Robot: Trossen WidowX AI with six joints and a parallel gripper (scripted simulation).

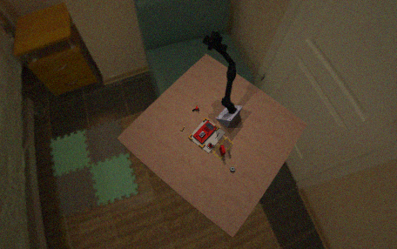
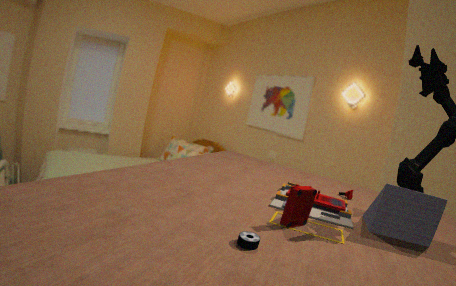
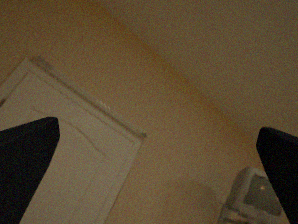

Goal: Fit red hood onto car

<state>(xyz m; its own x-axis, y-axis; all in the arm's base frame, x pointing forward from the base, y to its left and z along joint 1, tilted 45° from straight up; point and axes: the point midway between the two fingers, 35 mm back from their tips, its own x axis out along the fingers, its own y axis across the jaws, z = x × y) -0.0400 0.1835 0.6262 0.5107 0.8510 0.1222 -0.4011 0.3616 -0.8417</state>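
My gripper tip is 41 cm short of the red hood, 41 cm to the right of it and 64 cm above it. From my gripper tip the other things lie so: black wheel 49 cm ahead, 57 cm to the left, 68 cm below.
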